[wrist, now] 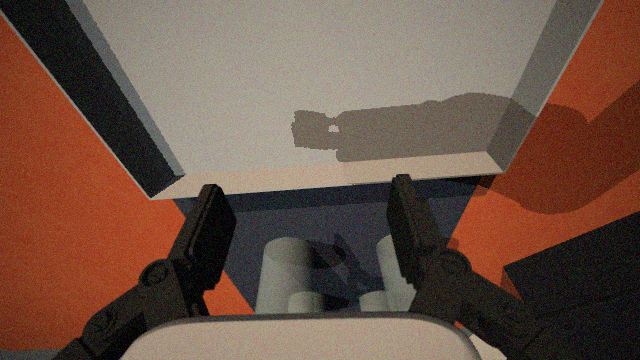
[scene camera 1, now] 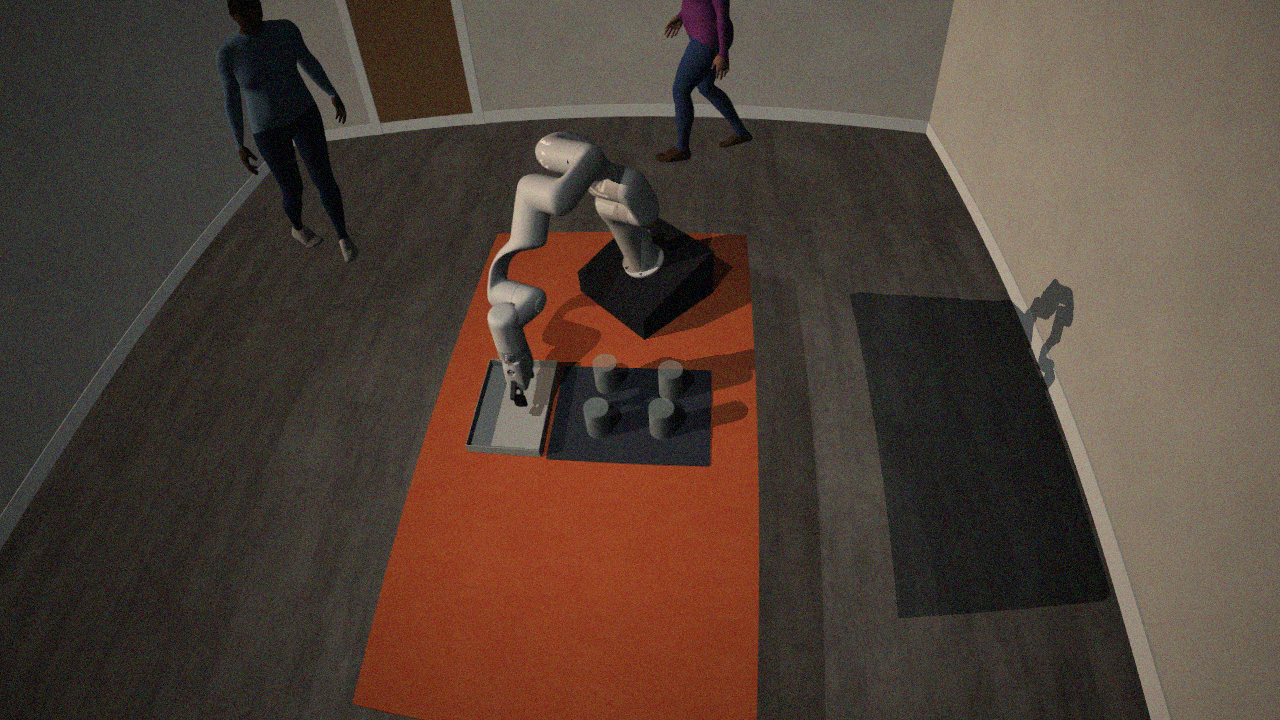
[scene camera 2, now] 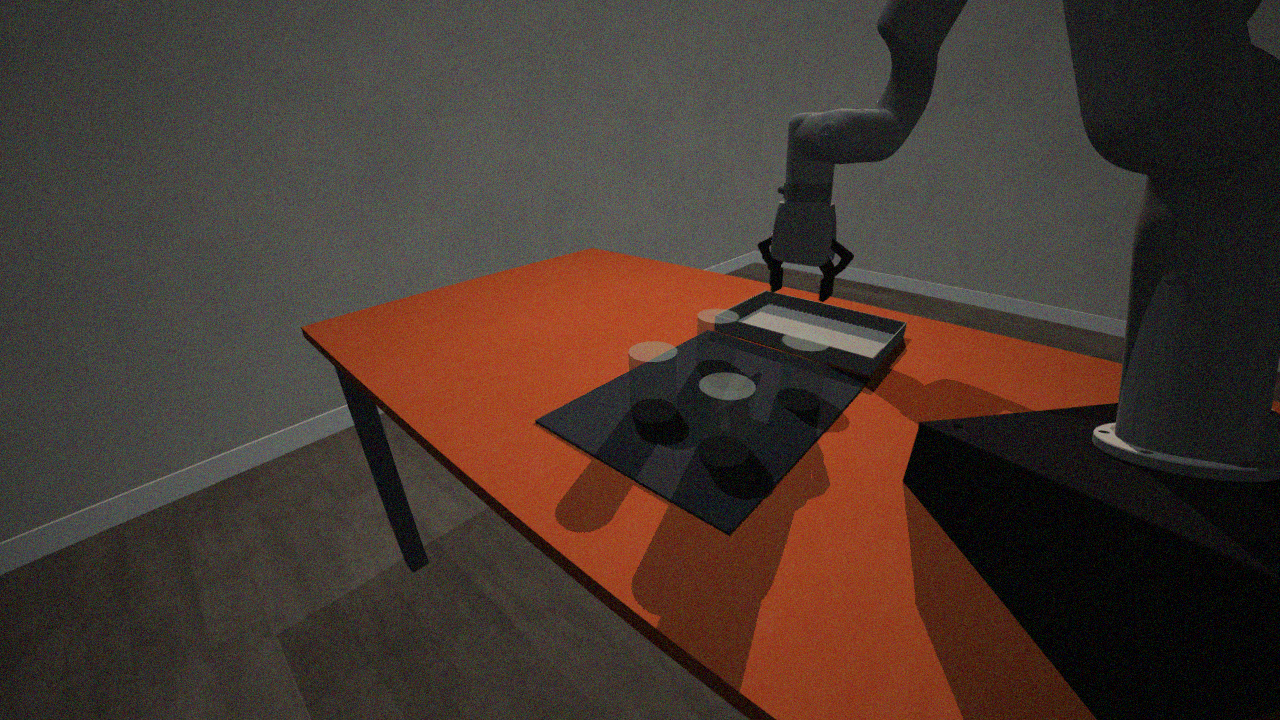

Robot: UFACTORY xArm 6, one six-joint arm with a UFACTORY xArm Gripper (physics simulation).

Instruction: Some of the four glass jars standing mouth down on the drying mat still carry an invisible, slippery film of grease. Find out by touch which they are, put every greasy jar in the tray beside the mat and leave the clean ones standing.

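Places are measured from the arm's base along level axes (x ahead, y right, z down), in metres.
Where they show: gripper, fingertip midpoint: [wrist: 307,198] [scene camera 1: 525,391] [scene camera 2: 799,294]; arm's base, origin of the base link: [scene camera 1: 643,261] [scene camera 2: 1182,453].
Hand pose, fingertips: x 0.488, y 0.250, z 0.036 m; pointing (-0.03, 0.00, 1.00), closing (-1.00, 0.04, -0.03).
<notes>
Things, the pixels of their top centre, and the offset from my fingertips. Level surfaces: height alone.
- dark drying mat, its level: dz +0.085 m
- base-side jar, middle of its top: [scene camera 2: 727,385] [scene camera 1: 670,369] dx -0.099, dy -0.364, dz -0.006 m
- outer jar, middle of its top: [scene camera 2: 652,351] [scene camera 1: 661,408] dx +0.026, dy -0.354, dz -0.006 m
- tray, middle of its top: [wrist: 311,61] [scene camera 2: 810,318] [scene camera 1: 512,401] dx -0.005, dy +0.049, dz +0.058 m
- orange table, its level: dz +0.088 m
Four translucent grey-green jars stand mouth down on the dark drying mat [scene camera 1: 626,454] [scene camera 2: 577,420] [wrist: 250,225]. Two are beside the tray: one nearer the robot base [scene camera 1: 605,373] [scene camera 2: 805,342] [wrist: 391,260], one farther from it [scene camera 1: 597,417] [scene camera 2: 717,317] [wrist: 285,272]. Away from the tray stand a base-side jar [scene camera 1: 670,380] [scene camera 2: 726,386] [wrist: 374,301] and an outer jar [scene camera 1: 662,418] [scene camera 2: 652,351] [wrist: 306,302]. No grease is visible. The tray [scene camera 1: 505,450] [scene camera 2: 841,354] [wrist: 270,181] shows no jar inside. My gripper [scene camera 1: 519,400] [scene camera 2: 799,293] [wrist: 307,198] is open and empty, above the tray.
The orange table [scene camera 1: 581,555] [scene camera 2: 501,313] carries the mat and tray. The black base block [scene camera 1: 644,300] [scene camera 2: 1029,501] stands behind the mat in scene camera 1. Two people [scene camera 1: 277,98] [scene camera 1: 702,71] are on the floor beyond the table. The arm casts a shadow into the tray.
</notes>
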